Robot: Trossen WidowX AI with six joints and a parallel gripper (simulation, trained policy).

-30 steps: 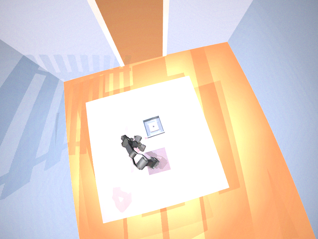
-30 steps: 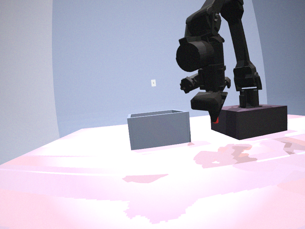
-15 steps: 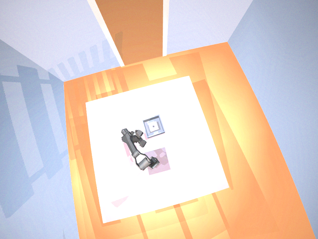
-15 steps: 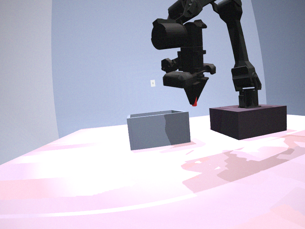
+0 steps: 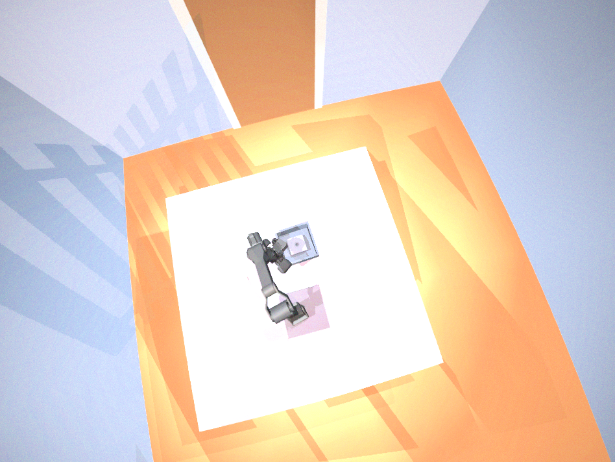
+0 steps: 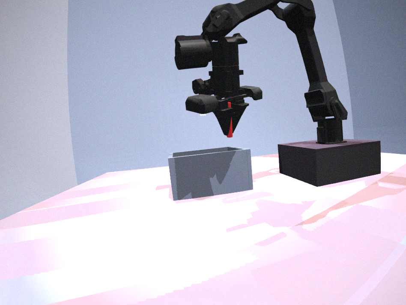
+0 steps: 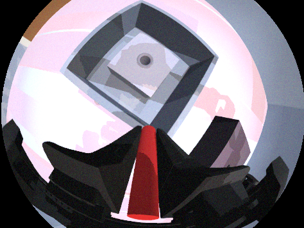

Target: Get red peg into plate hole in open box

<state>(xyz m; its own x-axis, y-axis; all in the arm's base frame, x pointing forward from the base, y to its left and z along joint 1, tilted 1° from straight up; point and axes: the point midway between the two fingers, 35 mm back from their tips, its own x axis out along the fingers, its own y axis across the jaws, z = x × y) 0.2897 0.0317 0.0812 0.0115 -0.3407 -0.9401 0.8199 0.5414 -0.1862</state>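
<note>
The grey box lies 110 mm below my gripper tip, 80 mm to the right of it and 60 mm ahead of it. Round my gripper tip: red peg 30 mm above, 10 mm to the left.
</note>
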